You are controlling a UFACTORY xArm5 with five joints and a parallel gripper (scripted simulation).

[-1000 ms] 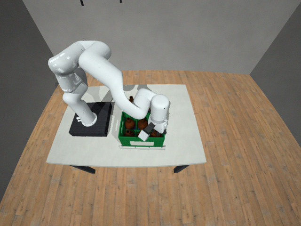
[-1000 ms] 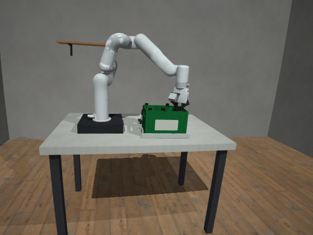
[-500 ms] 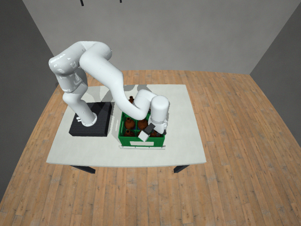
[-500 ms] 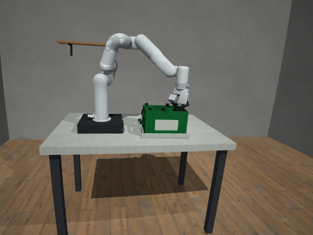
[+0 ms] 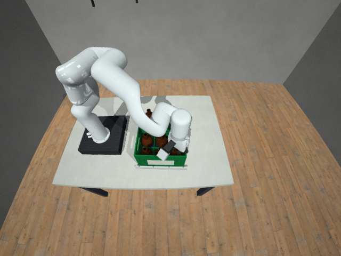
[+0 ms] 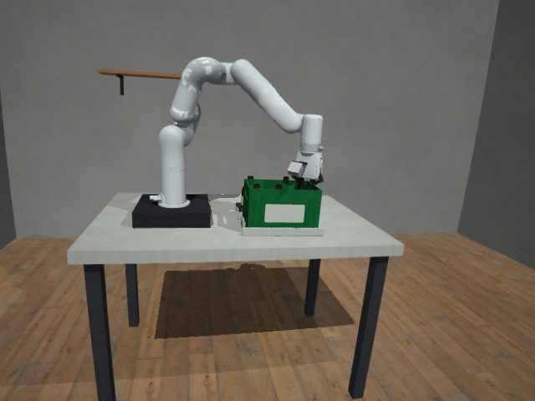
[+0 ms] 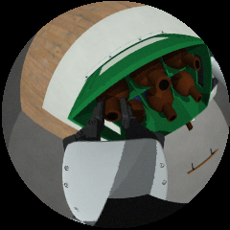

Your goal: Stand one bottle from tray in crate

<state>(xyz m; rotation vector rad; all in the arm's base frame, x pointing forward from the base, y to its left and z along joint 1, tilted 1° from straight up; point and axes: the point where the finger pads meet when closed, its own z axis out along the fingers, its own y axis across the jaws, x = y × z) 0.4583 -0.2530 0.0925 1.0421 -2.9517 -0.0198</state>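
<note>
Now: hand 7 cm above the brown bottle. Also, from my hand: green crate 7 cm behind, 6 cm to the left, 8 cm below; then dark tray 2 cm behind, 30 cm to the left, 15 cm below.
</note>
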